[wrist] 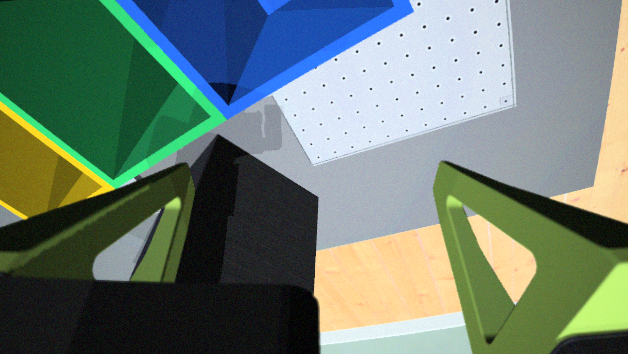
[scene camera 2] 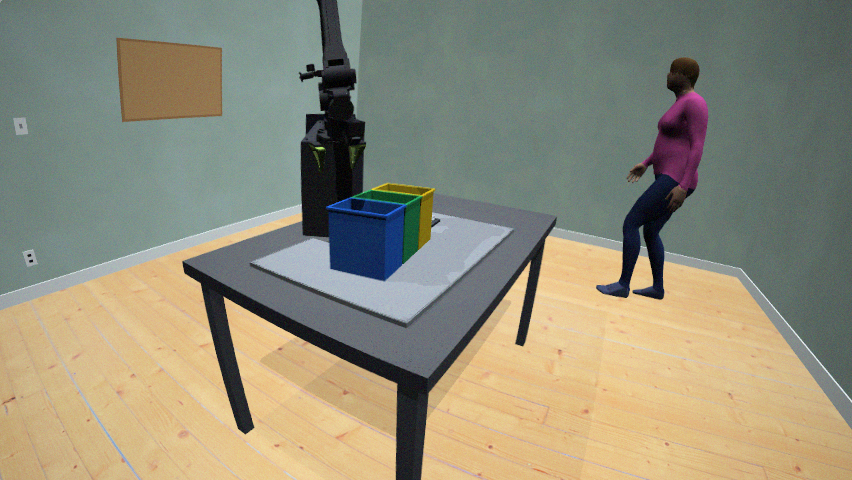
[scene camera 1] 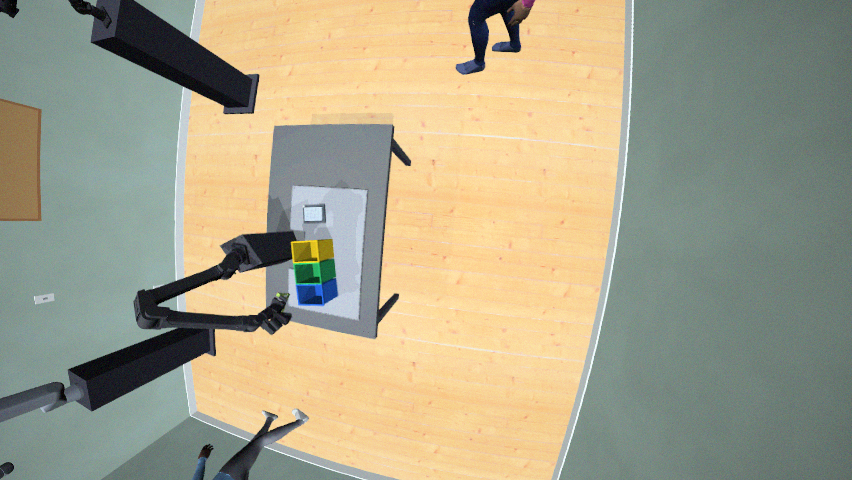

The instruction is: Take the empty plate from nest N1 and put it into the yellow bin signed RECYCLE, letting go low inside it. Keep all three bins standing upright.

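Where they show: gripper, fingertip midpoint: (wrist: 313,175) (scene camera 2: 337,170) (scene camera 1: 286,300); arm's base, origin of the base link: (scene camera 1: 241,253).
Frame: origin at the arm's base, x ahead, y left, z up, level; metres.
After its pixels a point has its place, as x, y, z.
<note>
A pale, flat rectangular plate (scene camera 1: 313,213) {0.207, 0.256, -0.341} sits in a dark nest on the board, beyond the yellow bin; its label is unreadable. The yellow bin (scene camera 1: 324,248) {0.361, 0.057, -0.260} (scene camera 2: 425,220) {0.364, 0.041, -0.277} (wrist: 30,165) {0.233, 0.081, -0.232} stands upright at the plate's end of a row, the green bin (scene camera 1: 326,271) {0.389, -0.082, -0.257} (scene camera 2: 411,229) {0.389, -0.085, -0.272} (wrist: 75,75) {0.286, -0.041, -0.244} in the middle and the blue bin (scene camera 1: 328,292) {0.414, -0.211, -0.254} (scene camera 2: 363,241) {0.364, -0.278, -0.262} (wrist: 320,45) {0.252, -0.252, -0.189} at the other end. My gripper (scene camera 1: 283,297) {0.241, -0.248, -0.092} (scene camera 2: 336,168) {0.241, -0.248, -0.092} (wrist: 313,175) {0.241, -0.248, -0.092} is open and empty, above rim height, beside the blue bin on the pedestal side. The plate does not show in the wrist view.
The perforated board (scene camera 1: 348,268) {0.483, -0.067, -0.363} (scene camera 2: 417,298) {0.544, -0.294, -0.363} (wrist: 400,90) {0.103, -0.291, -0.363} lies on the grey table (scene camera 1: 333,149) {0.278, 0.685, -0.376} (scene camera 2: 417,351) {0.649, -0.464, -0.376} (wrist: 550,100) {0.019, -0.472, -0.376}. My arm's black pedestal (scene camera 1: 268,250) {0.085, 0.019, -0.107} (scene camera 2: 315,178) {-0.002, -0.102, -0.163} (wrist: 270,220) {0.021, -0.090, -0.281} stands close to the bins. A person in pink (scene camera 2: 679,137) stands beyond the table.
</note>
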